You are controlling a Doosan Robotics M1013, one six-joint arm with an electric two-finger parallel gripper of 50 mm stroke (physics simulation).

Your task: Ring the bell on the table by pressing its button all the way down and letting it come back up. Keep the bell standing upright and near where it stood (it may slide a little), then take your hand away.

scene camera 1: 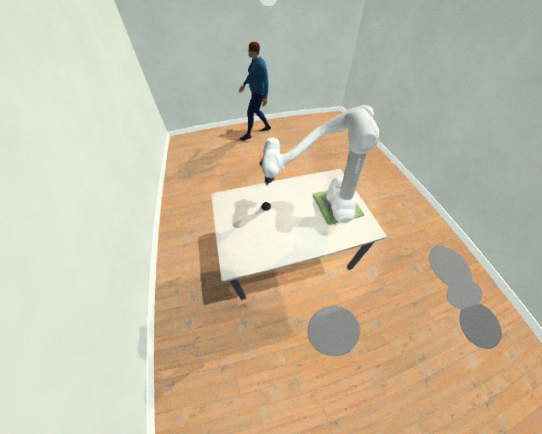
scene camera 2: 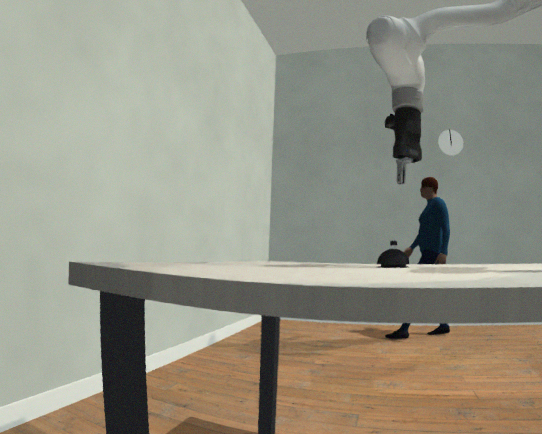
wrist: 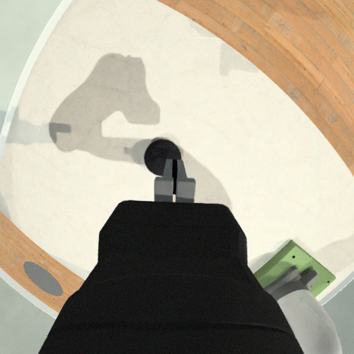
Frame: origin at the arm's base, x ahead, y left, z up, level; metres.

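Where they show: gripper, fingertip midpoint: (scene camera 1: 266,185) (scene camera 2: 401,183).
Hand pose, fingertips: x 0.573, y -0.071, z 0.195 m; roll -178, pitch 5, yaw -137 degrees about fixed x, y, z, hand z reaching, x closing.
Each offset is from my fingertips to the centre of the thing. Level surfaces: height alone.
A black dome-shaped bell @[dy +0.046, dx +0.015, dz -0.188 m] (scene camera 1: 266,206) (scene camera 2: 393,258) (wrist: 161,154) stands upright on the white table @[dz -0.221 m] (scene camera 1: 260,255) (scene camera 2: 225,272) (wrist: 265,145). Its small button @[dy +0.046, dx +0.015, dz -0.160 m] (scene camera 2: 393,243) is up, on a short stem above the dome, in the second scene view. My gripper (scene camera 2: 401,183) (wrist: 173,169) points down with its fingers shut and empty. It hangs well above the bell, a little to the right of it in the second scene view. In the wrist view the fingertips overlap the lower right edge of the bell, and the button cannot be made out.
The arm's base stands on a green plate (scene camera 1: 322,210) (wrist: 292,250) at the right of the table. A person in a blue top (scene camera 1: 257,77) (scene camera 2: 434,227) is on the floor behind the table. The arm's shadow lies across the table around the bell.
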